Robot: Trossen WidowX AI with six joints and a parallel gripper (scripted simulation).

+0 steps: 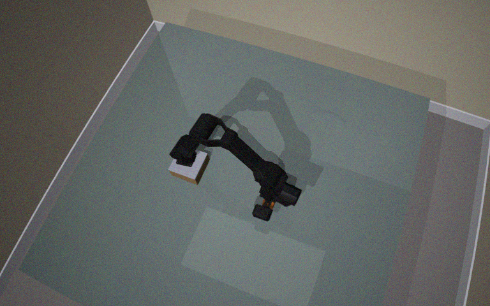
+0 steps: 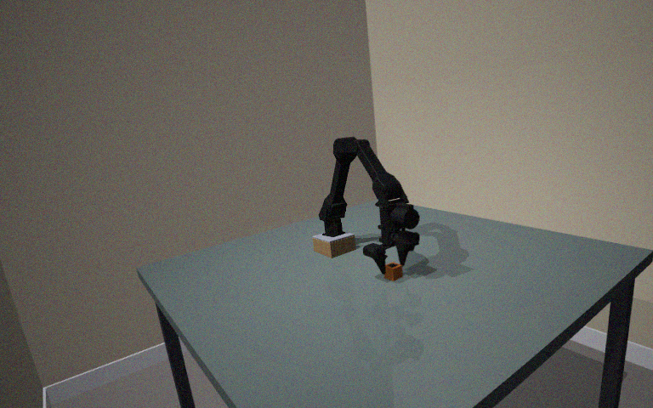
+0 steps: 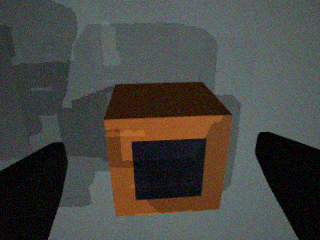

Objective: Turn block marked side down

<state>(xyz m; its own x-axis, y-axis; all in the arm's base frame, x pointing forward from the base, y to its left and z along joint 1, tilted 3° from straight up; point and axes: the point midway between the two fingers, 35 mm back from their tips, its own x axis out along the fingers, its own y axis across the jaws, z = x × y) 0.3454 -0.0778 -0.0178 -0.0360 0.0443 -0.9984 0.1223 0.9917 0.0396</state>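
My gripper tip is now right at the block.
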